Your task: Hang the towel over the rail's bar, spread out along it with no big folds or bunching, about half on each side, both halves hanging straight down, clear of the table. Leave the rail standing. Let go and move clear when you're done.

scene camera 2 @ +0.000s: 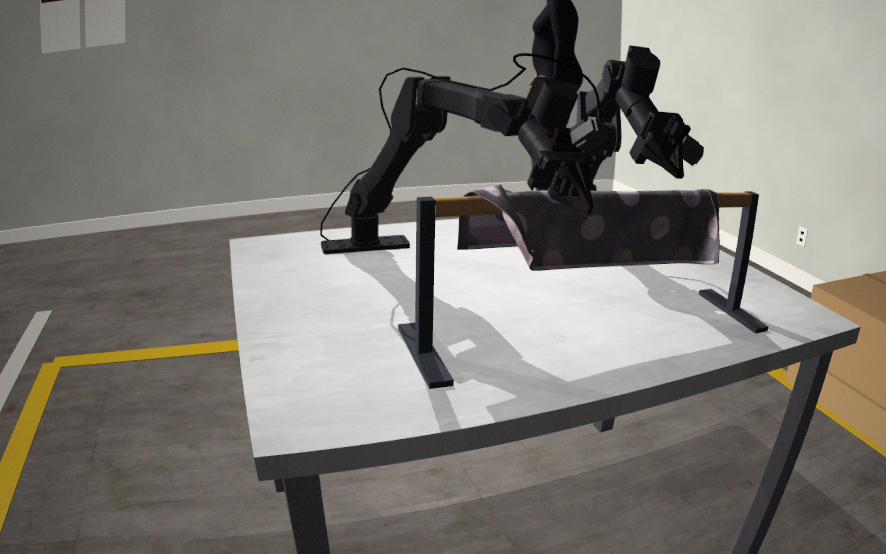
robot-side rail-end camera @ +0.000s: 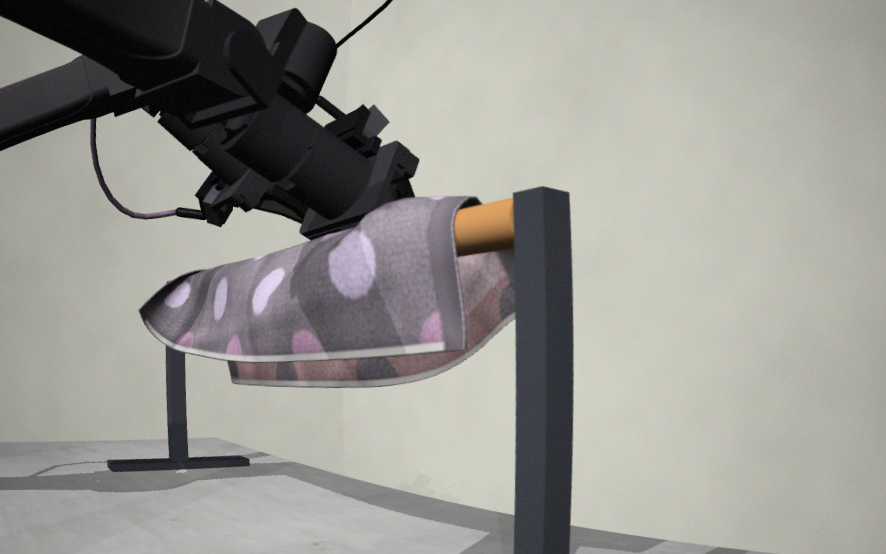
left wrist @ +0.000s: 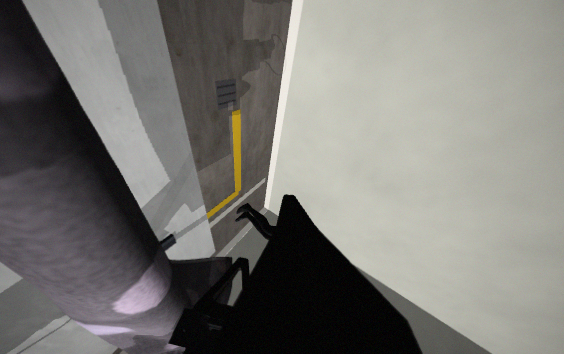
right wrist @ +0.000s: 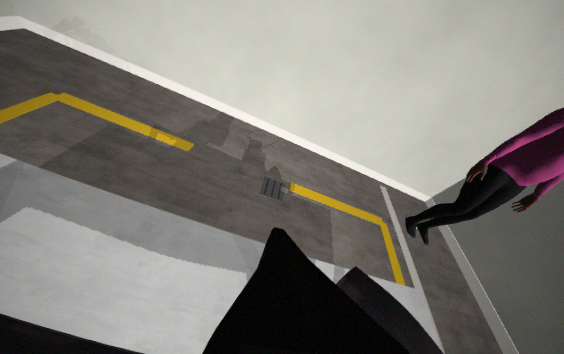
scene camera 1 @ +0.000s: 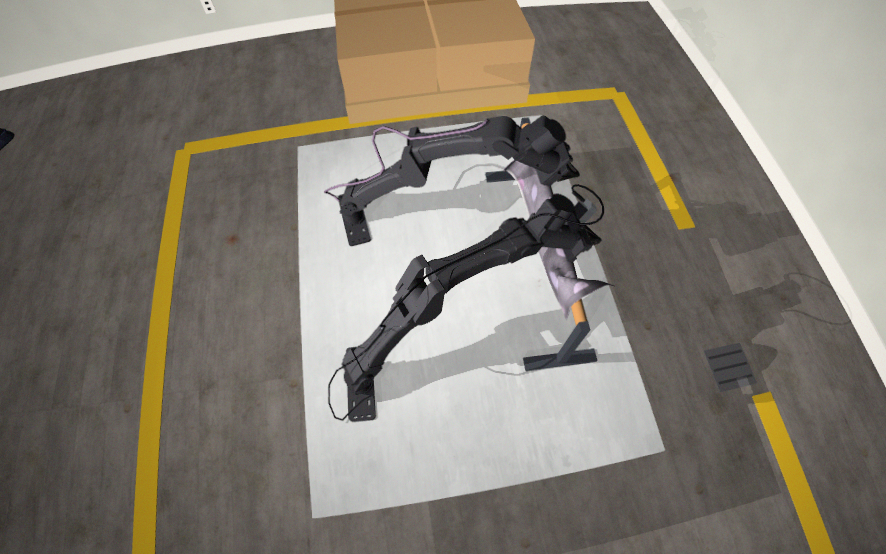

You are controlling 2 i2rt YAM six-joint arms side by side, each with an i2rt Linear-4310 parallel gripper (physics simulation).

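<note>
The dotted grey-purple towel (scene camera 1: pixel 535 189) (scene camera 2: pixel 620 228) (robot-side rail-end camera: pixel 392 280) (left wrist: pixel 75 225) lies over the orange bar (scene camera 1: pixel 578 312) (scene camera 2: pixel 447 206) (robot-side rail-end camera: pixel 486 225), with a flap on each side above the table. In scene camera 2 its front flap's left edge slants; in scene camera 1 a lower corner flares outward. The rail stands upright. My right gripper (scene camera 1: pixel 597 239) (scene camera 2: pixel 589 210) (right wrist: pixel 275 235) is shut and empty, its tip before the front flap's upper part; contact is unclear. In the rail-end view the towel hides its tip. My left gripper (scene camera 1: pixel 576 174) (scene camera 2: pixel 678 175) (left wrist: pixel 287 201) is shut and empty above the towel.
The rail's dark posts (scene camera 2: pixel 424 274) (robot-side rail-end camera: pixel 542 365) stand on flat feet on the white table (scene camera 1: pixel 457 457) (scene camera 2: pixel 326 391). Cardboard boxes (scene camera 1: pixel 431 58) (scene camera 2: pixel 855 339) stand beyond one table side. A person (scene camera 2: pixel 555 39) is behind the arms in scene camera 2.
</note>
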